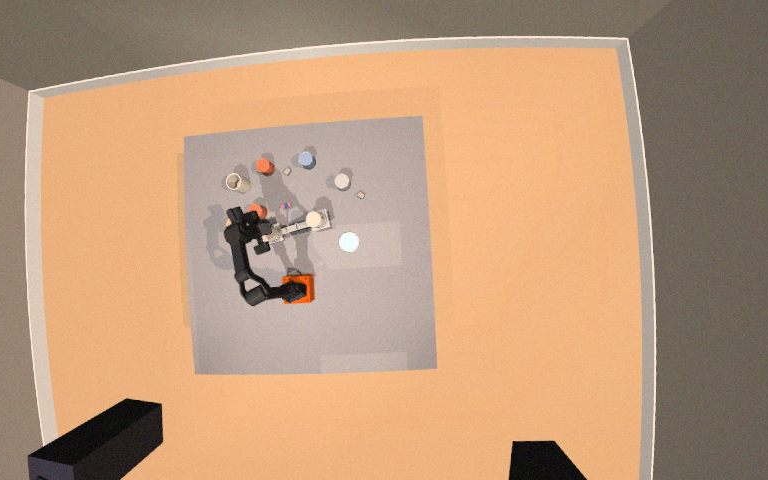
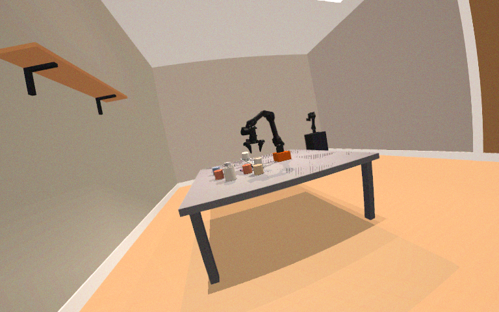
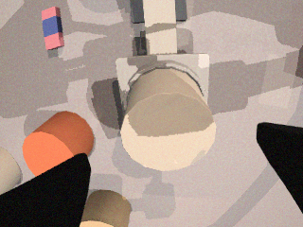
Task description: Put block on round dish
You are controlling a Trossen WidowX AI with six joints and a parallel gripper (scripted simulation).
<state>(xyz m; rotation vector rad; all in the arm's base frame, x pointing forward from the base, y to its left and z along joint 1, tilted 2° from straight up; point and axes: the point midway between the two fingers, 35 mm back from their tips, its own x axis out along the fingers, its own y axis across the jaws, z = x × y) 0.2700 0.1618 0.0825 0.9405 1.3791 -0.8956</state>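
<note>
The pale grey block lies 1 cm to the left of my gripper tip and 10 cm below it. The rest, counted from my gripper tip: blue eraser (15 cm ahead, 5 cm to the right, 13 cm below); then balance beam (4 cm ahead, 12 cm to the right, 10 cm below); then tan cup (3 cm ahead, 22 cm to the left, 10 cm below).
</note>
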